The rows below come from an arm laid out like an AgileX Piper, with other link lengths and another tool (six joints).
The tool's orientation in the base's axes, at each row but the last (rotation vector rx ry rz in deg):
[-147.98 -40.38 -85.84]
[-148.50 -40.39 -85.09]
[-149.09 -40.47 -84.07]
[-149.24 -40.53 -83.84]
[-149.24 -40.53 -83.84]
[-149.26 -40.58 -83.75]
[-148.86 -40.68 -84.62]
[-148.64 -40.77 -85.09]
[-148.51 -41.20 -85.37]
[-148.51 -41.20 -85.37]
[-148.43 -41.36 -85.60]
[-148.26 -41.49 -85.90]
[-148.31 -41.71 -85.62]
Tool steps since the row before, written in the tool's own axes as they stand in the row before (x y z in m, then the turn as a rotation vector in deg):
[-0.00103 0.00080 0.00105 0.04 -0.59 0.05]
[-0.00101 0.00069 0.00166 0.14 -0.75 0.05]
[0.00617 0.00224 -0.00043 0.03 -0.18 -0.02]
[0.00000 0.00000 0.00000 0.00 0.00 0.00]
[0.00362 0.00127 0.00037 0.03 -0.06 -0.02]
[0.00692 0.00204 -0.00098 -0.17 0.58 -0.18]
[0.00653 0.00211 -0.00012 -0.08 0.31 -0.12]
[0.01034 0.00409 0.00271 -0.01 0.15 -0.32]
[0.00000 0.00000 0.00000 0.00 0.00 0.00]
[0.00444 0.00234 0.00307 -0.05 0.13 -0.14]
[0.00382 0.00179 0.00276 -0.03 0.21 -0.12]
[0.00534 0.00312 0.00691 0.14 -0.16 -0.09]
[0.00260 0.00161 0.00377 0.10 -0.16 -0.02]
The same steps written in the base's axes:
[0.00075 -0.00077 -0.00128 -0.19 0.55 -0.09]
[0.00119 -0.00050 -0.00161 -0.22 0.73 -0.03]
[0.00331 0.00007 0.00568 -0.08 0.17 0.01]
[0.00000 0.00000 0.00000 0.00 0.00 0.00]
[0.00243 0.00026 0.00298 -0.03 0.06 0.03]
[0.00314 0.00038 0.00656 0.03 -0.63 0.05]
[0.00362 0.00042 0.00582 0.00 -0.34 0.05]
[0.00831 0.00082 0.00783 -0.20 -0.23 0.19]
[0.00000 0.00000 0.00000 0.00 0.00 0.00]
[0.00533 0.00039 0.00247 -0.08 -0.17 0.05]
[0.00458 0.00058 0.00204 -0.02 -0.23 0.07]
[0.00910 0.00113 0.00138 -0.08 0.17 0.14]
[0.00480 0.00060 0.00046 -0.04 0.17 0.07]

